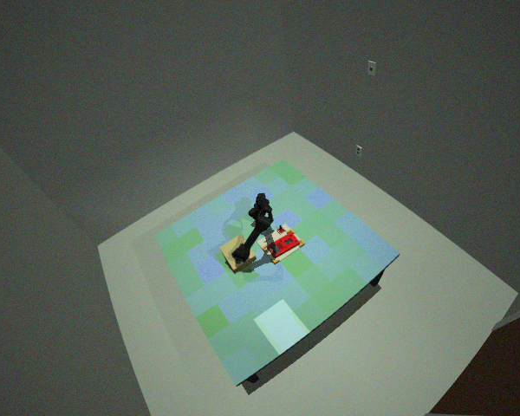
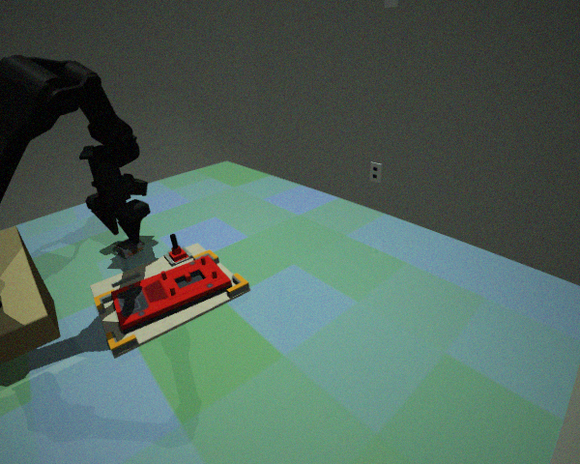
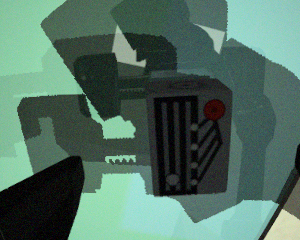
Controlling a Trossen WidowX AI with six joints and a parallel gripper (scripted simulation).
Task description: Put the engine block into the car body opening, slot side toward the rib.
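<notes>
The engine block is 30 mm below my gripper tip.
</notes>
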